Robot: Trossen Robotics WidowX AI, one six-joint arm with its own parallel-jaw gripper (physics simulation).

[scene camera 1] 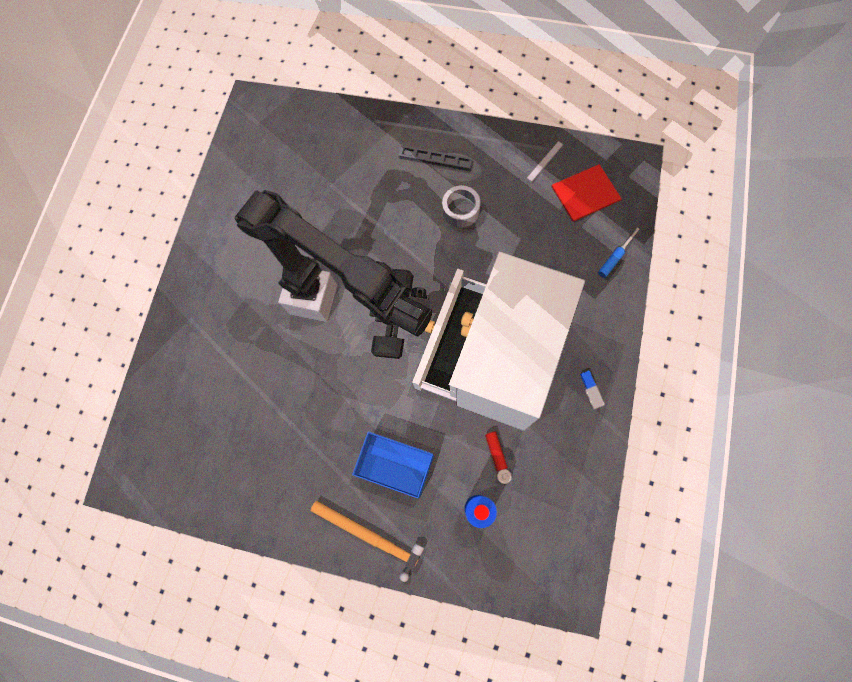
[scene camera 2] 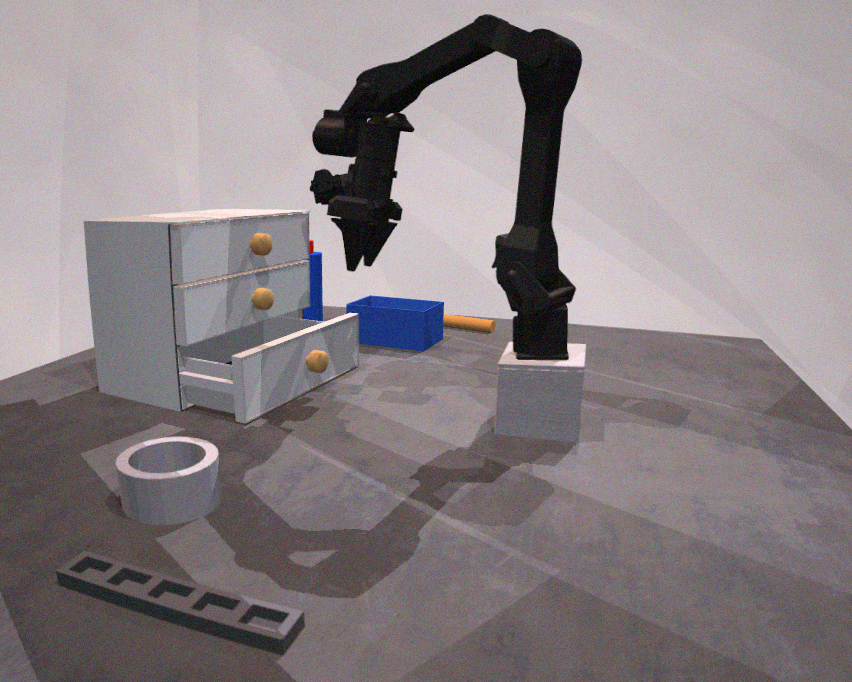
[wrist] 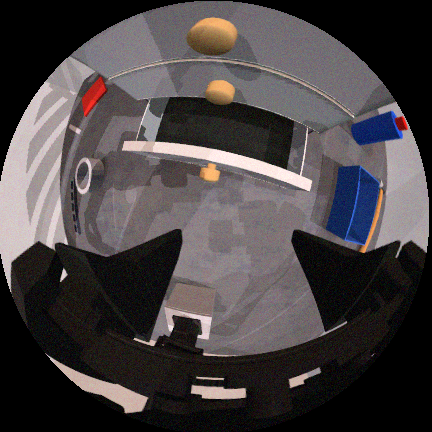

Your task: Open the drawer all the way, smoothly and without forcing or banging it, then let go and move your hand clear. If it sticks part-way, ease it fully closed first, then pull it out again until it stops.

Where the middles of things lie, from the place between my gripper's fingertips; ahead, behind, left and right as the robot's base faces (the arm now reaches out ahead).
Labels:
Right now the cabinet drawer (scene camera 2: 250,371) is 160 mm ahead of my hand, 140 mm below it and 10 mm to the left of it. Round my hand: black rack (scene camera 2: 259,624): 540 mm to the left, 180 mm below, 10 mm ahead; orange-handled hammer (scene camera 1: 318,508): 490 mm to the right, 170 mm below, 40 mm behind; blue bin (scene camera 2: 411,324): 310 mm to the right, 140 mm below, 10 mm ahead.

